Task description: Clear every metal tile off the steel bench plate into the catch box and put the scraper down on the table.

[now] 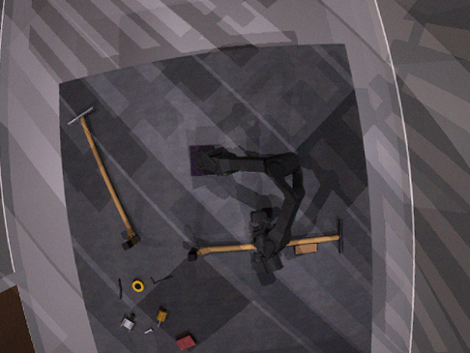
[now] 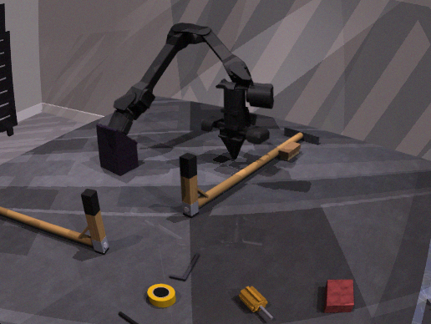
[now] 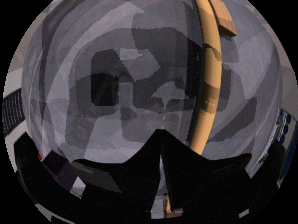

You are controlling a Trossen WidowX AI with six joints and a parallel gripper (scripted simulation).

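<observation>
The long wooden-handled scraper is 6 cm ahead of my gripper tip, 2 cm to the left of it and 3 cm above it. Round my gripper tip: yellow-handled tool: 30 cm ahead, 48 cm to the right, 2 cm below; then yellow tape roll: 14 cm ahead, 54 cm to the right, 2 cm below; then wooden block: 11 cm ahead, 17 cm to the left, 2 cm below.
</observation>
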